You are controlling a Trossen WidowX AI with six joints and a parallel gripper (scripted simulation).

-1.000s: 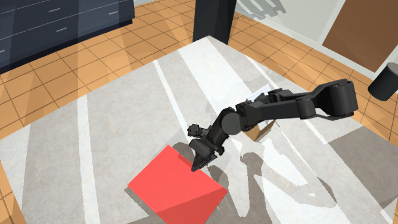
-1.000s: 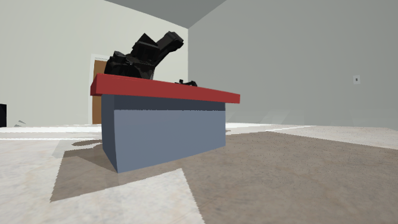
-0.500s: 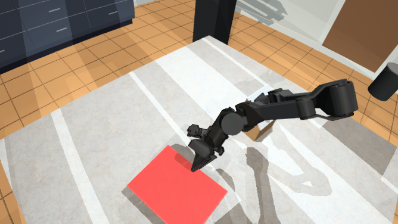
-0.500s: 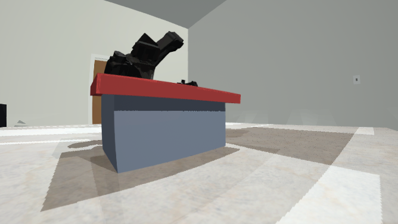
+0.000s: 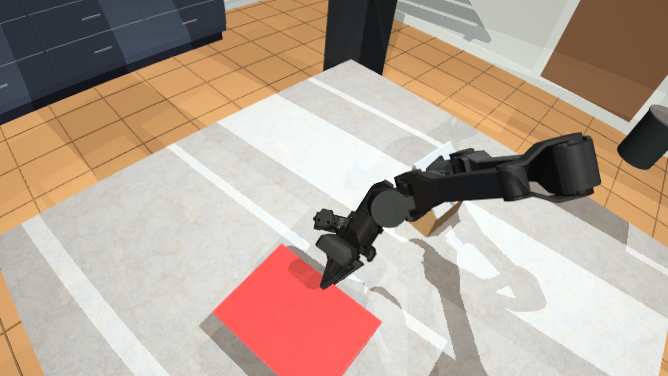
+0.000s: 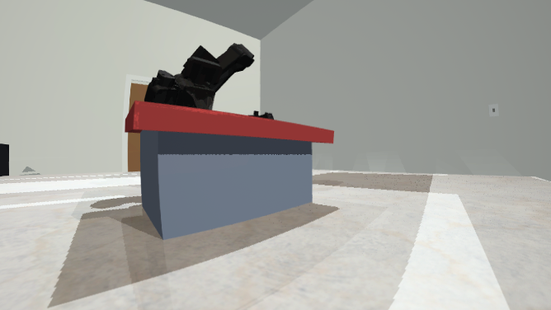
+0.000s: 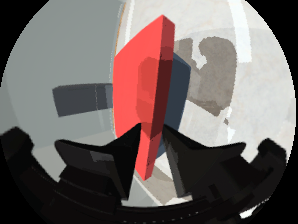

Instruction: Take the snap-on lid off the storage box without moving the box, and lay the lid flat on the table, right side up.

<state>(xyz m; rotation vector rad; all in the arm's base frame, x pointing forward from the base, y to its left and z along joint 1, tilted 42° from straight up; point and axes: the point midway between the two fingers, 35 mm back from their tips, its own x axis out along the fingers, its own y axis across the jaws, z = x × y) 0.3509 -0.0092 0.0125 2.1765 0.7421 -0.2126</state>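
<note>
The red lid lies 80 mm ahead of my gripper tip and 10 mm to the left of it. From my gripper tip the other things lie so: grey-blue storage box: 70 mm ahead, 10 mm to the left, 60 mm below.
</note>
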